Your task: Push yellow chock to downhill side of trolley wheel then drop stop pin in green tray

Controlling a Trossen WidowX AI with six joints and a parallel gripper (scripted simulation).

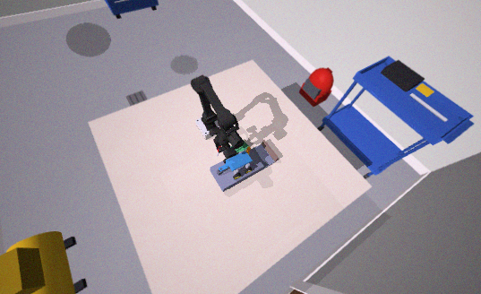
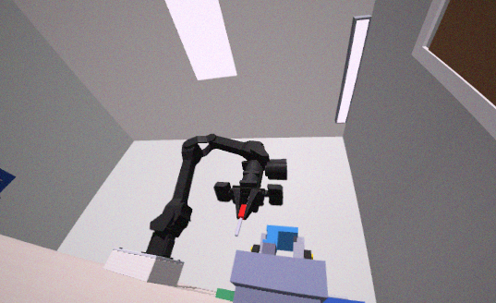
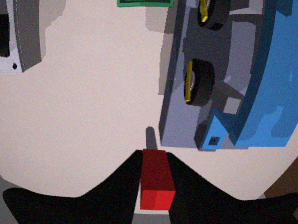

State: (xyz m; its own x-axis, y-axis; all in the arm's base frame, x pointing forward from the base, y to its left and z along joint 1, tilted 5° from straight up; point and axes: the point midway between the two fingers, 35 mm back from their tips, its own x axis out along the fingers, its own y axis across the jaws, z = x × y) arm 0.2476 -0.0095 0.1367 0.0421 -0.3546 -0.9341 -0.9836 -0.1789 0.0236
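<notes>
Right now the green tray is 17 cm below my gripper tip, 15 cm to the left of it and 5 cm behind it. The rest, counted from my gripper tip: blue trolley (8 cm to the left, 8 cm ahead, 6 cm below); red-headed stop pin (right at my gripper tip); ramp (12 cm below, 9 cm ahead, 8 cm to the left).
</notes>
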